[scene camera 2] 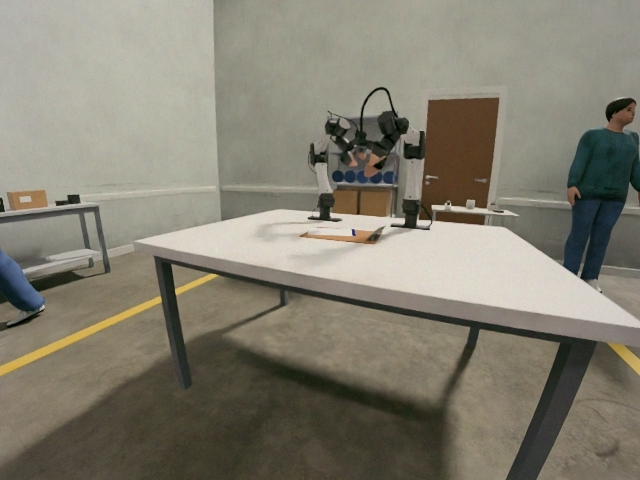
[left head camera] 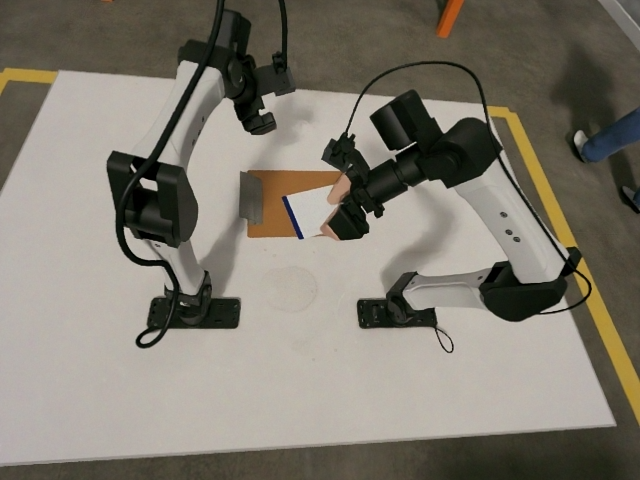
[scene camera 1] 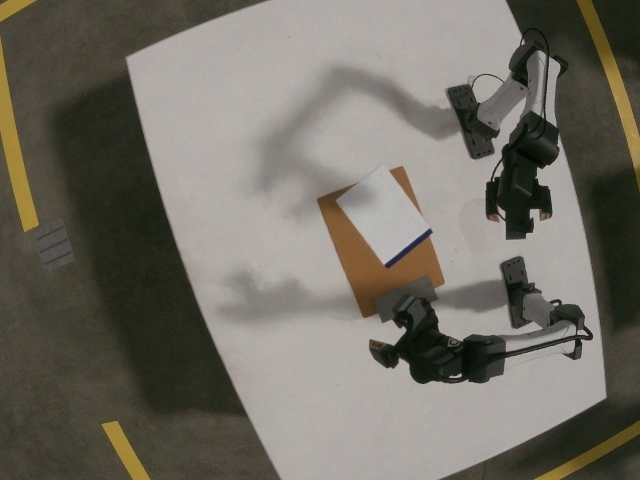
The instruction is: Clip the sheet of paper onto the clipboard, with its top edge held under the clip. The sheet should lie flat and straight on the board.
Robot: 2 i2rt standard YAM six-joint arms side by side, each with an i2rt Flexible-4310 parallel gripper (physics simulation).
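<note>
The brown clipboard [left head camera: 273, 180] [scene camera 1: 346, 248] [scene camera 2: 341, 239] lies on the table. Its grey clip [left head camera: 251, 198] [scene camera 1: 385, 307] [scene camera 2: 376, 235] looks tipped up in scene camera 2. The white sheet [left head camera: 310, 206] [scene camera 1: 382, 211] [scene camera 2: 330, 231] lies on the board, turned at an angle to it, with two corners slightly past the board's edges. Its blue-striped edge [left head camera: 293, 218] [scene camera 1: 408, 249] [scene camera 2: 353, 232] faces the clip, apart from it. My left gripper [left head camera: 271, 106] [scene camera 1: 395, 329] is open above the table beyond the clip. My right gripper [left head camera: 333, 209] [scene camera 1: 519, 215] is open and empty, raised high; it hides part of the sheet in the head view.
The white table [left head camera: 310, 403] [scene camera 1: 217, 155] [scene camera 2: 439, 268] carries both arm bases [left head camera: 224, 312] [left head camera: 369, 312]. The left arm's wrist covers part of the clip in scene camera 1. Black cables loop along both arms. A person [scene camera 2: 602, 165] stands at the right beyond the table.
</note>
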